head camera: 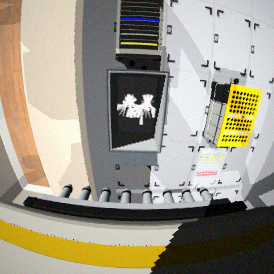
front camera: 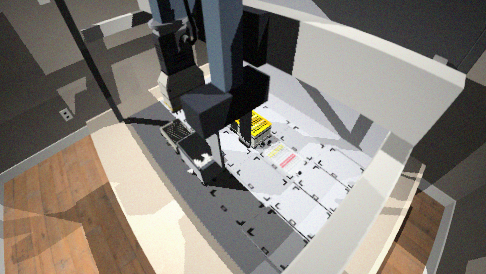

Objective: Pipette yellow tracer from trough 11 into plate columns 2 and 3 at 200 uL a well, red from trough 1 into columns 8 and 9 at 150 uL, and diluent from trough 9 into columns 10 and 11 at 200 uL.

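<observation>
The pipetting head (front camera: 179, 85) (head camera: 135, 207) is raised beyond the trough rack in the front view. Its channels show as short bare stubs with no long tips in the head view. The trough rack (front camera: 177, 131) (head camera: 163, 30) shows a blue strip and a yellow strip (head camera: 138, 43) in the head view. The plate (front camera: 281, 157) (head camera: 210, 165) has yellow wells (front camera: 275, 150) (head camera: 212, 157) and red wells (front camera: 287, 160) (head camera: 207, 174); single wells are too small to tell. The parked gripper (front camera: 233, 156) hangs beside the head, its two fingers apart and holding nothing visible.
A grey waste bin (front camera: 211, 173) (head camera: 111, 110) beside the trough rack holds a heap of white tips (front camera: 202, 160) (head camera: 136, 107). A yellow tip rack (front camera: 261, 124) (head camera: 240, 116) stands next to the plate. The gripper's dark block and fingers partly hide the tip rack in the front view.
</observation>
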